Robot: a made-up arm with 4 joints.
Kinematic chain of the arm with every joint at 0, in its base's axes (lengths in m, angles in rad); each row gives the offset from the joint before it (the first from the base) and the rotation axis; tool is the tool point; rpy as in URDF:
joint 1: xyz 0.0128 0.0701 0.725 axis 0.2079 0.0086 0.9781
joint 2: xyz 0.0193 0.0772 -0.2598 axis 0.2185 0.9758 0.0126
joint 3: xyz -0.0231 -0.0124 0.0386 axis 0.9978 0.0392 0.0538
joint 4: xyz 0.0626 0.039 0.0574 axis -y
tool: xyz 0.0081 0.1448 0.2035 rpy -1.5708 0 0
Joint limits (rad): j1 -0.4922..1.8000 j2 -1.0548..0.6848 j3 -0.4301..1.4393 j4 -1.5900..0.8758
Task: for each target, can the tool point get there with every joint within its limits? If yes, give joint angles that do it. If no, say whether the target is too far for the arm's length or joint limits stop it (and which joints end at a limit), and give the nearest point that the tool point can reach.
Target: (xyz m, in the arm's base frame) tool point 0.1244 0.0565 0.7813
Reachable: yes | joints 0.1436 0.4197 0.8601 0.5114
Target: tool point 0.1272 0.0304 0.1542
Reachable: no: joint limits stop it (at a limit: joint 1, joint 2, joint 3, joint 4) | nearest point 0.3238 0.1541 0.3271 | short by 0.290 m
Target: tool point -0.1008 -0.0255 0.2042
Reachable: no: joint limits stop it (at a limit: joint 2, joint 3, joint 4) | nearest point -0.0433 -0.1588 0.4951 | short by 0.325 m
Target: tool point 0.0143 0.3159 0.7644
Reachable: yes | joints -0.1541 -0.8287 0.3050 -0.8154
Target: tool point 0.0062 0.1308 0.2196
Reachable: no: joint limits stop it (at a limit: joint 1, joint 2, joint 3, joint 4) | nearest point 0.0459 0.3813 0.3629 | short by 0.291 m
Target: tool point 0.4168 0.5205 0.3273
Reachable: no: too far | nearest point 0.2638 0.3619 0.4147 | short by 0.237 m
